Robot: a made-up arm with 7 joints. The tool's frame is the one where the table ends. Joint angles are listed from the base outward.
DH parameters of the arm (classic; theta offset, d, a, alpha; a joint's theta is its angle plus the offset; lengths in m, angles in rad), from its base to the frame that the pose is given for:
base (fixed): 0 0 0 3.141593
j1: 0 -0.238 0 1.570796
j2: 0 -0.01 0 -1.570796
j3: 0 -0.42 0 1.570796
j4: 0 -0.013 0 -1.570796
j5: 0 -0.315 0 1.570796
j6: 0 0 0 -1.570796
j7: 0 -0.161 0 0
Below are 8 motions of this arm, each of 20 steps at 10 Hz.
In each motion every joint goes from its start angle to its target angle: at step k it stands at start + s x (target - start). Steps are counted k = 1, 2, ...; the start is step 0. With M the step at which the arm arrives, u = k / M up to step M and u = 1 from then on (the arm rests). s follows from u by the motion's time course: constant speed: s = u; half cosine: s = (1 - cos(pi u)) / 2; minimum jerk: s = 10 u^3 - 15 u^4 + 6 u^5.
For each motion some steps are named. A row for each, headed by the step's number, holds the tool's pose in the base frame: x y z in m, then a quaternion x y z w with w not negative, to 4 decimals.
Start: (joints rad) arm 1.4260 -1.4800 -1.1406 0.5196 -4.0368 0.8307 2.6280
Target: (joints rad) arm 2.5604 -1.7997 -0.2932 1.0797 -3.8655 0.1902 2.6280
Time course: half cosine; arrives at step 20
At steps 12, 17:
12: 0.5404 0.5744 0.4543 0.8422 -0.2014 -0.2087 0.4546
17: 0.6476 0.3767 0.4727 0.7662 -0.4719 -0.2168 0.3785

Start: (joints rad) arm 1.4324 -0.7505 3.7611 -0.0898 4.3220 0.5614 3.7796
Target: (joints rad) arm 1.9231 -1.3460 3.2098 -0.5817 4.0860 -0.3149 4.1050
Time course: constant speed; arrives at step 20
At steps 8, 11, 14, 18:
8: -0.0453 0.6577 0.8245 0.8869 -0.2758 0.2438 0.2792
11: 0.0277 0.6840 0.7920 0.8838 -0.2990 0.1648 0.3199
14: 0.1092 0.7007 0.7528 0.8704 -0.3225 0.0812 0.3630
18: 0.2260 0.7048 0.6892 0.8350 -0.3517 -0.0356 0.4216

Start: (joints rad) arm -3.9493 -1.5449 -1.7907 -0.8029 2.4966 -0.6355 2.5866
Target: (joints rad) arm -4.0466 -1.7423 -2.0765 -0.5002 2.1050 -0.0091 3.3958
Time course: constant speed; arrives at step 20
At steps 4, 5, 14, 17, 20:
4: 0.3363 0.7720 0.2620 0.5428 0.2962 -0.5763 0.5344
5: 0.3361 0.7747 0.2594 0.5438 0.3049 -0.5682 0.5371
14: 0.3452 0.7905 0.2351 0.5811 0.3649 -0.5027 0.5259
17: 0.3529 0.7919 0.2253 0.6029 0.3738 -0.4865 0.5100
20: 0.3627 0.7912 0.2137 0.6279 0.3752 -0.4747 0.4895

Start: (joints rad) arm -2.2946 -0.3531 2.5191 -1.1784 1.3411 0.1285 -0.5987
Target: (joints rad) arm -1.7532 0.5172 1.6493 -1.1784 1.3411 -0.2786 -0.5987
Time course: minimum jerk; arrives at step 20
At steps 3, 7, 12, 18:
3: -0.2867 -0.0930 0.9179 -0.7790 0.4368 -0.3799 0.2411
7: -0.3771 -0.0242 0.8765 -0.7651 0.3891 -0.4699 0.2060
12: -0.4786 0.1430 0.7783 -0.7376 0.2642 -0.6165 0.0782
18: -0.4810 0.2618 0.7207 0.7243 -0.1662 0.6680 0.0382

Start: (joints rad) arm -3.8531 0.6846 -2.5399 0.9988 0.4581 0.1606 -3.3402
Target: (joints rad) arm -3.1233 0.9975 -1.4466 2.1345 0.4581 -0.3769 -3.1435
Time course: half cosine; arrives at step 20
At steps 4, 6, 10, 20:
4: 0.0375 -0.3291 0.9116 -0.0361 -0.9251 -0.1747 0.3352
6: 0.0301 -0.3748 0.8559 -0.0986 -0.9007 -0.2199 0.3615
10: -0.0431 -0.4679 0.6712 -0.2166 -0.8092 -0.3576 0.4129
20: -0.2106 -0.4058 0.3227 -0.2546 -0.6276 -0.6173 0.4002

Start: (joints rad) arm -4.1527 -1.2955 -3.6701 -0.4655 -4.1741 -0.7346 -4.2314
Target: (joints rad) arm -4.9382 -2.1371 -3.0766 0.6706 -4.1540 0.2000 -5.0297
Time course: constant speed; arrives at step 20
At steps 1, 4, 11, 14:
1: 0.3784 0.6906 0.5759 0.3353 -0.7840 0.4885 0.1854
4: 0.3003 0.8026 0.4132 0.3881 -0.6769 0.5594 0.2797
11: 0.0634 0.8502 -0.0129 0.3552 -0.4187 0.7034 0.4514
14: -0.0185 0.7762 -0.1816 0.2829 -0.3299 0.7538 0.4929

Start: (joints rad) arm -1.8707 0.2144 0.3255 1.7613 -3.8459 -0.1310 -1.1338
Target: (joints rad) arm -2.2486 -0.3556 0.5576 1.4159 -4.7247 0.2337 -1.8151
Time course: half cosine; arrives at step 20
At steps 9, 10, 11, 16, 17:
9: 0.0128 0.4708 0.6494 0.6252 0.3222 -0.3154 0.6370
10: 0.0211 0.4541 0.6816 0.6262 0.3752 -0.3516 0.5861
11: 0.0316 0.4358 0.7117 0.6200 0.4283 -0.3850 0.5328
16: 0.0982 0.3494 0.8091 0.5188 0.6352 -0.4911 0.2937
17: 0.1089 0.3382 0.8177 0.4979 0.6579 -0.5003 0.2627

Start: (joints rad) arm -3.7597 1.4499 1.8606 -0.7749 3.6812 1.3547 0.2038
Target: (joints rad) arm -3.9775 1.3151 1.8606 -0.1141 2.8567 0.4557 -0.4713
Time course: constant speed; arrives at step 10
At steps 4, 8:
4: -0.3592 -0.6796 0.2588 -0.5297 -0.0723 0.3305 0.7777
8: -0.4371 -0.7124 0.3928 -0.7040 -0.0535 0.0020 0.7081

